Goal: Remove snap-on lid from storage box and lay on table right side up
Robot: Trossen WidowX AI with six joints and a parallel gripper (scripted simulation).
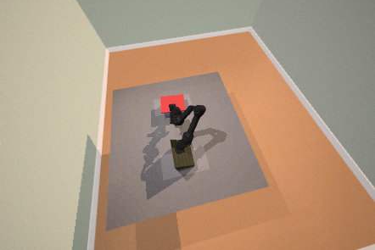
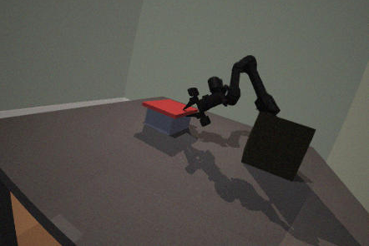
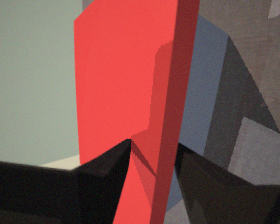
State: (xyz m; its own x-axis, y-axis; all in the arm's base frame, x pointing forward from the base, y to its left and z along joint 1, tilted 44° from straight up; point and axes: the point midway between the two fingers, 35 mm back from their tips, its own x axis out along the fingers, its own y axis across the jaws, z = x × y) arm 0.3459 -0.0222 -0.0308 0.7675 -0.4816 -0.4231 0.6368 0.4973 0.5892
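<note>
Right now my gripper tip is 80 mm short of the red lid, 10 mm to the left of it and 10 mm below it. From my gripper tip the other things lie so: blue storage box (80 mm ahead, 10 mm to the right, 50 mm below).
</note>
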